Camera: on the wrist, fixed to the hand. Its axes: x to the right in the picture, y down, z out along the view.
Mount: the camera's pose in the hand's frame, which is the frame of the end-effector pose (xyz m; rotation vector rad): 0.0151 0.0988 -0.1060 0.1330 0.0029 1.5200
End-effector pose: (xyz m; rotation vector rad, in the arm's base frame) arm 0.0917 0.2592 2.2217 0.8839 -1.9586 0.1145
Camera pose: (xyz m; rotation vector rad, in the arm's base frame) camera 0.1028 0.3680 2.3179 -0.6977 -2.1989 1.0923
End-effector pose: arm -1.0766 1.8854 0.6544 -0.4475 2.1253 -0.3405
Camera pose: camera -1.1912 1.9751 0.6618 1.2191 1.8428 0.4008
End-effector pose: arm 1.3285 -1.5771 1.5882 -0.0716 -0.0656 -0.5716
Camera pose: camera 1.3992 -1.5115 1.4790 0.0214 -0.0307 0.9512
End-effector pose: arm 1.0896 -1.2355 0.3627 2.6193 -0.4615 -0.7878
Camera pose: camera 1.1429 -1.3022 0.4807 1.5367 -2.0870 -0.1750
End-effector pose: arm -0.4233 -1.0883 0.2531 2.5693 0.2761 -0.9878
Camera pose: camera -0.3176 -1.1342 0.3422 1.9405 -1.5186 -0.3413
